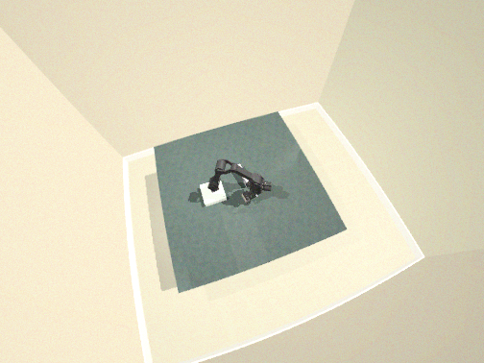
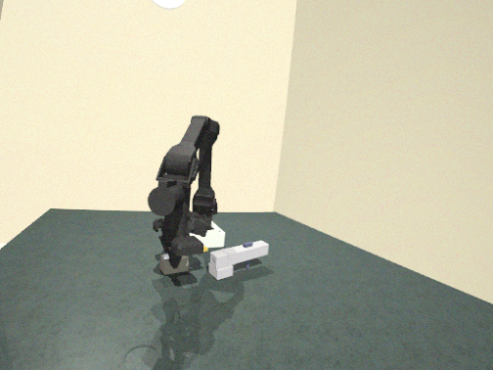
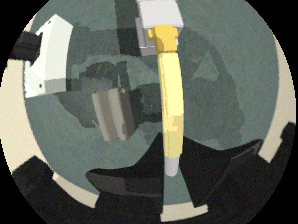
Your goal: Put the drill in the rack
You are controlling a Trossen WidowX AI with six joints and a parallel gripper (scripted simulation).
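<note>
Now: gripper tip 4 cm to the right of the yellow drill and 4 cm below it. Round my gripper tip: key 22 cm to the left, 1 cm above; then grey slatted rack 7 cm behind, 3 cm to the left, 3 cm below; then fixture 19 cm to the left, 1 cm ahead.
</note>
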